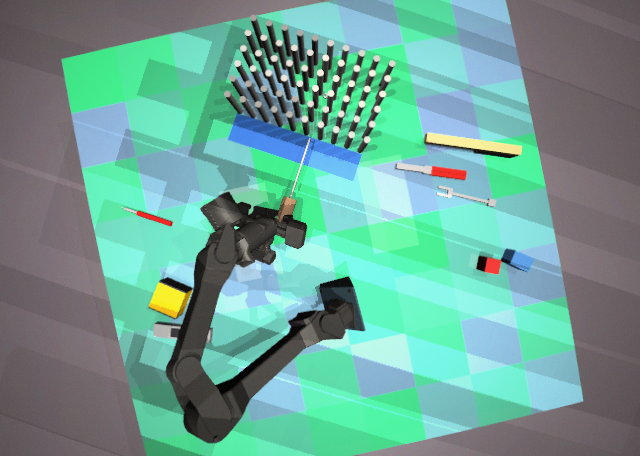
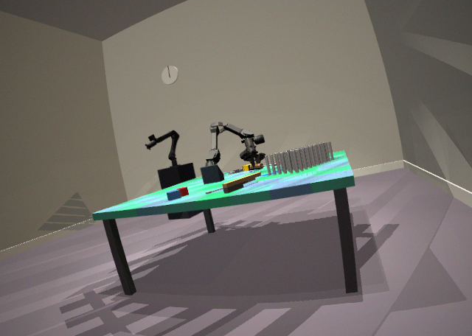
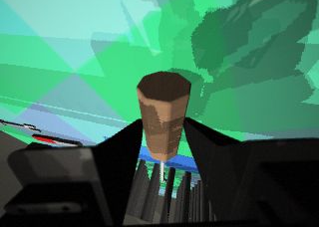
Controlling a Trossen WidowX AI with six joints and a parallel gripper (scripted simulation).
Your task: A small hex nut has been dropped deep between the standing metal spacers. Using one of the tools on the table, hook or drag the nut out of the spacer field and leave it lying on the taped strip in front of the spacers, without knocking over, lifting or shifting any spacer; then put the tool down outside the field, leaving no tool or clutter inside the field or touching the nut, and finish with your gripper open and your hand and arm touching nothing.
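Now: the blue taped strip 19 cm ahead of my gripper tip, 4 cm to the right of it and 4 cm below it. Round my gripper tip: red screwdriver 3 cm ahead, 42 cm to the left, 3 cm below; hex nut 33 cm ahead, 13 cm to the right, 4 cm below; wire hook tool 10 cm ahead, 4 cm to the right.
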